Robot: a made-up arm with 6 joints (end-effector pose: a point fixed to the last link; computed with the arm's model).
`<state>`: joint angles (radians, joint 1 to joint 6).
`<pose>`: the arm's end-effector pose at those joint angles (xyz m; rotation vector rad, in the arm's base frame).
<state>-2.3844 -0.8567 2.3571 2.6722 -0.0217 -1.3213</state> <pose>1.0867 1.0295 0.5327 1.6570 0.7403 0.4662</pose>
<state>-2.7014 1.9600 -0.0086 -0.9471 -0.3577 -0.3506</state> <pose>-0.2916 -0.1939 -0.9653 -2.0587 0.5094 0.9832</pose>
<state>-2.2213 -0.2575 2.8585 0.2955 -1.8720 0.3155</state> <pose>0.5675 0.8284 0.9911 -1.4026 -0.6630 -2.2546</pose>
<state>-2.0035 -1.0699 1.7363 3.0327 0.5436 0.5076</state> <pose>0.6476 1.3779 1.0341 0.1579 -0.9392 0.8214</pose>
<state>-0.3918 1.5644 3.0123 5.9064 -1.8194 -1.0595</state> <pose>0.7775 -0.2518 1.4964 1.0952 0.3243 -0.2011</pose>
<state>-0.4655 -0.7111 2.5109 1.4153 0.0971 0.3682</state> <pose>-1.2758 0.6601 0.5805 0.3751 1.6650 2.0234</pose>
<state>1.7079 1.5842 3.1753 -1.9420 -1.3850 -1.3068</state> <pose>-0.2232 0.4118 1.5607 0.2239 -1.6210 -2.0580</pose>
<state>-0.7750 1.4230 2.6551 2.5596 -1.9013 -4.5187</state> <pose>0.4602 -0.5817 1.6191 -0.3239 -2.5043 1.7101</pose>
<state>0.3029 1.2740 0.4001 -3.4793 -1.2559 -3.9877</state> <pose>1.6433 0.4542 -0.0177 1.0562 -0.3314 0.1508</pose>
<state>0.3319 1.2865 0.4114 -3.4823 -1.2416 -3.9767</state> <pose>1.6315 0.5021 -0.0280 1.0520 -0.3023 0.1672</pose>
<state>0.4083 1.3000 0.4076 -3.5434 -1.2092 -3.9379</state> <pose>1.5826 0.6129 -0.0603 1.0496 -0.2326 0.1585</pose>
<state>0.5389 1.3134 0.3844 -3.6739 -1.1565 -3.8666</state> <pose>1.4741 0.7840 -0.1182 1.0388 -0.1108 0.1231</pose>
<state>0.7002 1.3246 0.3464 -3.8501 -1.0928 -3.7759</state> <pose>1.3068 0.9651 -0.1908 1.0054 0.0469 0.0745</pose>
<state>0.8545 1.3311 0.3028 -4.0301 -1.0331 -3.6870</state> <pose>1.1187 1.1023 -0.2595 0.9511 0.2013 0.0273</pose>
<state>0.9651 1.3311 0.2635 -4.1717 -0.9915 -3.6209</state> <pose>0.9701 1.1739 -0.3078 0.8992 0.3114 -0.0128</pose>
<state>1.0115 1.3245 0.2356 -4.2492 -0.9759 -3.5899</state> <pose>0.9029 1.1910 -0.3284 0.8744 0.3571 -0.0465</pose>
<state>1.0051 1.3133 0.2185 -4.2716 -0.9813 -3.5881</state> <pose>0.9068 1.1758 -0.3275 0.8779 0.3512 -0.0756</pose>
